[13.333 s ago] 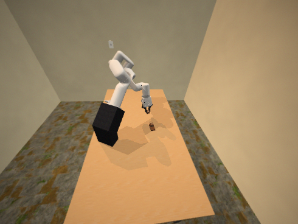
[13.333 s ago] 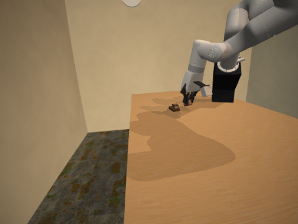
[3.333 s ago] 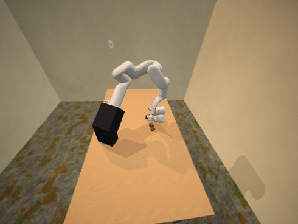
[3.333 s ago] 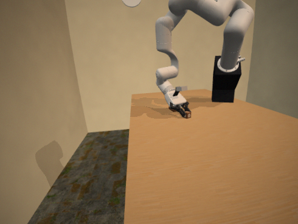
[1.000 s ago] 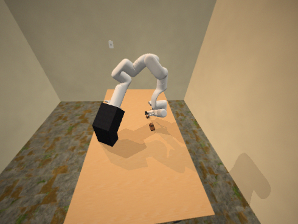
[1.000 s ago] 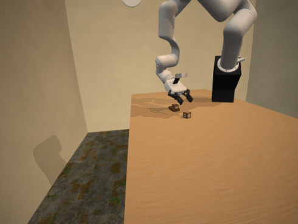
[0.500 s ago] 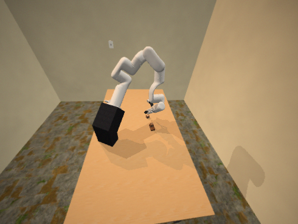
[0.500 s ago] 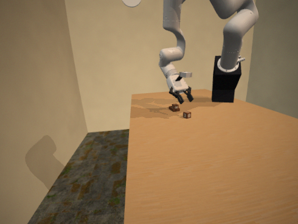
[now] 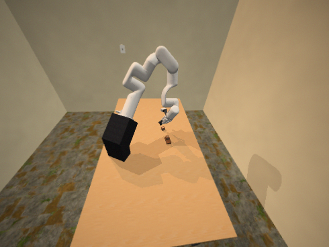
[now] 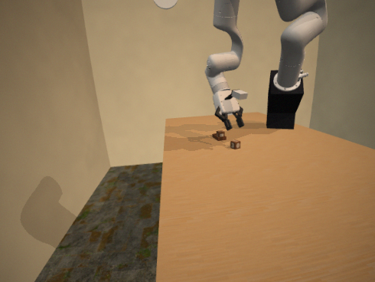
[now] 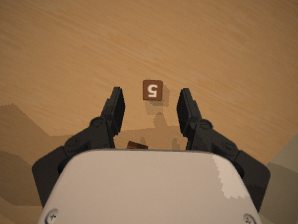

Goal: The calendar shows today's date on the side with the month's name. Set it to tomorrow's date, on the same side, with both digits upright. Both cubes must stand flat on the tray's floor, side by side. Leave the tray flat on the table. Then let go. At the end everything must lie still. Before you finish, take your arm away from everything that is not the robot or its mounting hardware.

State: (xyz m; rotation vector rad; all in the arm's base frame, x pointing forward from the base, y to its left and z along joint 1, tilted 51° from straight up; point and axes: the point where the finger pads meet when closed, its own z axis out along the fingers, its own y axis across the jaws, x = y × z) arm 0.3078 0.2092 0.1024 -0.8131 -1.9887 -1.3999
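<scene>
Now: the brown digit cube 1 cm to the left of my hand and 9 cm below it.
</scene>
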